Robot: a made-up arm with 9 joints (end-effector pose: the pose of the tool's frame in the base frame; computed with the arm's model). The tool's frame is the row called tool. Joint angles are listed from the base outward.
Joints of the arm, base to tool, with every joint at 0 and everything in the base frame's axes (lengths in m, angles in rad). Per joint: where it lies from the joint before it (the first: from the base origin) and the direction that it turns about. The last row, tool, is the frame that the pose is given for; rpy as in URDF.
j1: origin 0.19 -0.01 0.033 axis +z
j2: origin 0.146 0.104 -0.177 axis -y
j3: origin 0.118 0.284 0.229 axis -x
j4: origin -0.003 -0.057 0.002 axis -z
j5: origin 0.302 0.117 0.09 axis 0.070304 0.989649 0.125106
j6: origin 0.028 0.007 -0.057 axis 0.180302 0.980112 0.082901
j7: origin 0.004 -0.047 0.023 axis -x
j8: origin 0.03 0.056 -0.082 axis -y
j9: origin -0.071 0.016 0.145 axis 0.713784 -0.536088 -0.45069
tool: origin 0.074 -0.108 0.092 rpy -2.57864 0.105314 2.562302
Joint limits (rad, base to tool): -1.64..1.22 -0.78..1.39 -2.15..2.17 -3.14..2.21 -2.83..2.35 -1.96..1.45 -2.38..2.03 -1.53..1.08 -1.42..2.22
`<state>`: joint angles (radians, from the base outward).
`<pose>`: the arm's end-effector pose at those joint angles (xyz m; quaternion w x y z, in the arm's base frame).
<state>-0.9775 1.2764 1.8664 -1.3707 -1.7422 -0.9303 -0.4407 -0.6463 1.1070</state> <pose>0.6028 0.0718 0.0353 0.4537 0.0053 0.8377 -0.3040</pose>
Working (the frame after each row of the table, in the pose's form):
after j1: 0.1900 -0.0100 0.0330 0.8829 0.0000 0.0000 -0.4695
after j2: 0.3579 -0.0729 -0.1440 0.7091 -0.2797 -0.5260 -0.3771
after j3: 0.4899 0.2392 0.0354 0.1974 -0.7363 -0.0101 -0.6471
after j4: 0.4759 0.2931 0.0482 0.5624 -0.5764 0.4582 -0.3761
after j5: 0.6388 0.0392 -0.1004 0.6421 -0.7301 -0.1657 0.1651
after j6: 0.6898 0.0008 -0.1012 0.4482 -0.6257 -0.4708 0.4312
after j7: 0.6589 0.0155 -0.0614 0.5741 -0.5126 -0.3652 0.5237
after j8: 0.7301 0.0238 -0.1364 0.6603 -0.6524 -0.1640 0.3338
after j9: 0.5806 0.0851 -0.1226 0.8394 -0.1743 -0.3549 0.3729

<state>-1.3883 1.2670 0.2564 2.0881 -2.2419 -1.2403 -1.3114 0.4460 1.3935</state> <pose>0.1482 0.3880 -0.0289 0.2868 0.0386 0.2538 -0.9229</pose>
Working (the frame after each row of the table, in the pose's form):
after j1: 0.1900 -0.0100 0.0330 0.7686 0.0000 0.0000 -0.6397
after j2: 0.3188 -0.1347 -0.1440 0.6195 -0.3787 -0.4550 -0.5156
after j3: 0.5648 0.0970 0.0371 0.5660 -0.4548 -0.3853 -0.5695
after j4: 0.5081 0.1034 0.0391 0.2078 -0.1045 0.5869 0.7756
after j5: 0.1941 0.2232 0.0440 0.6941 0.5665 0.0091 0.4441
after j6: 0.1774 0.2849 0.0429 0.6508 0.6408 -0.4072 0.0062
after j7: 0.1929 0.2551 0.0026 0.1252 0.9047 -0.3190 0.2532
after j8: 0.1461 0.2287 0.0913 0.0515 0.9383 -0.3387 0.0469
after j9: 0.0892 0.2426 -0.0600 0.4933 -0.8573 -0.0153 0.1466

